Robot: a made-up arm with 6 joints.
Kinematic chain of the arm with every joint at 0, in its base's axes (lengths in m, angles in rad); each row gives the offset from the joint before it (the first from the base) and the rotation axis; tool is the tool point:
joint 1: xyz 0 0 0.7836 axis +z
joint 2: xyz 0.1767 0 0 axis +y
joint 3: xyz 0 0 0.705 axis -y
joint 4: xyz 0 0 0.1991 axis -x
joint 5: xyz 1.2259 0 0 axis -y
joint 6: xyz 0.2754 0 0 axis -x
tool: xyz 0 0 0
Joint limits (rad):
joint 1: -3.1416..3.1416
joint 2: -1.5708..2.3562
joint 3: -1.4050..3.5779
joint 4: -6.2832..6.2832
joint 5: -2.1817..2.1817
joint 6: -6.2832..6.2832
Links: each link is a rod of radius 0.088 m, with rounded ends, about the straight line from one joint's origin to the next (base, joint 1, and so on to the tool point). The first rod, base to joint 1, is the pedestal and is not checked.
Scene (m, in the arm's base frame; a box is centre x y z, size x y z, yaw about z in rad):
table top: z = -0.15
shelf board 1: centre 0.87 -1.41 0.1 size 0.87 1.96 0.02 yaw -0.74
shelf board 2: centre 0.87 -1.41 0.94 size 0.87 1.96 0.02 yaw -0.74
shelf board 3: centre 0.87 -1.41 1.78 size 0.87 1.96 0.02 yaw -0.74
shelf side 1: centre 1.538 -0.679 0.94 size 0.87 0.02 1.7 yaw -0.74
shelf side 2: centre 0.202 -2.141 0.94 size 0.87 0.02 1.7 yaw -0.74
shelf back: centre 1.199 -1.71 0.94 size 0.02 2 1.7 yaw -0.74
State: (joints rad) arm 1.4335 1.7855 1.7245 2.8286 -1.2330 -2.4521
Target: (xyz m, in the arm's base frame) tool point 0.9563 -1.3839 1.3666
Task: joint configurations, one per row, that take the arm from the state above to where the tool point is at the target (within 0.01 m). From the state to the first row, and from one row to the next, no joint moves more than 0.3 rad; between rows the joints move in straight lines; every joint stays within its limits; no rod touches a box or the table.
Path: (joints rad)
1: 1.5148 1.5331 1.9577 2.8393 -1.2866 -2.4521
2: 1.5961 1.2807 2.1910 2.8501 -1.3403 -2.4521
3: 1.6775 1.0283 2.4242 2.8608 -1.3939 -2.4521
4: 1.7588 0.7759 2.6574 2.8715 -1.4476 -2.4521
5: 1.8401 0.5235 2.8906 2.8822 -1.5012 -2.4521
6: 1.9214 0.2711 3.1239 2.8930 -1.5549 -2.4521
7: 1.9921 -0.0203 2.8357 2.8628 -1.3293 -2.4521
8: 2.0628 -0.3118 2.5476 2.8326 -1.1037 -2.4521
9: 2.1335 -0.6032 2.2594 2.8024 -0.8781 -2.4521

